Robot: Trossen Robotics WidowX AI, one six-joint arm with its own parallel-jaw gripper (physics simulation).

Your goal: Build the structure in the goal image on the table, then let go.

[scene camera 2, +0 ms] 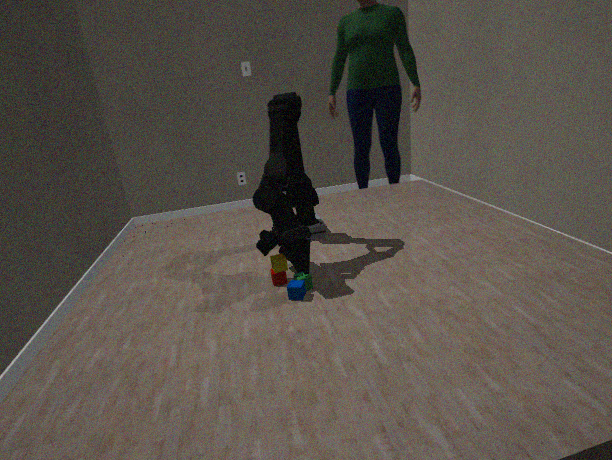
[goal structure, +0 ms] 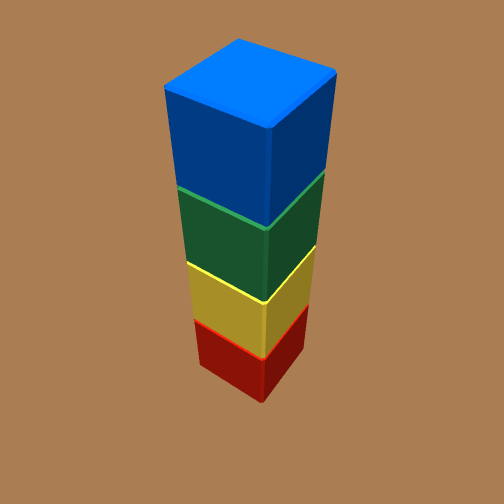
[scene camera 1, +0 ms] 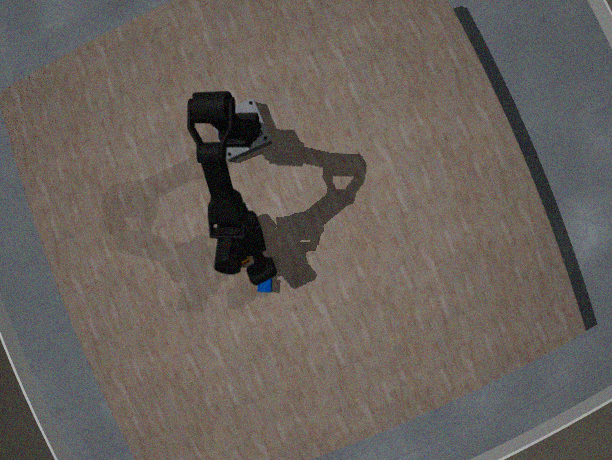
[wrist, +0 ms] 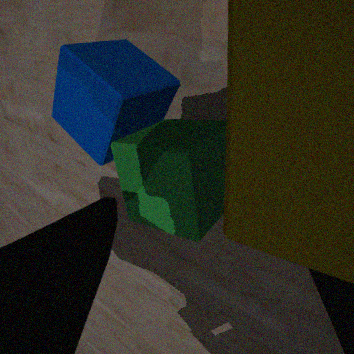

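A yellow cube (scene camera 2: 279,262) (wrist: 288,133) stands on a red cube (scene camera 2: 278,277). A green cube (scene camera 2: 305,280) (wrist: 168,175) sits on the wooden floor to their right. A blue cube (scene camera 1: 264,286) (scene camera 2: 296,289) (wrist: 105,98) lies in front of the green one, touching it or nearly so. My gripper (scene camera 1: 258,269) (scene camera 2: 297,257) (wrist: 214,239) is open and empty, low over the floor just right of the yellow cube and behind the green one. In the wrist view the yellow cube fills the right side and hides part of the right finger. From above, the arm hides the red and green cubes.
The arm's base (scene camera 1: 247,129) stands on the wooden floor behind the cubes. A person in a green top (scene camera 2: 373,88) stands at the far wall corner. Walls with white skirting bound the floor at the left, back and right.
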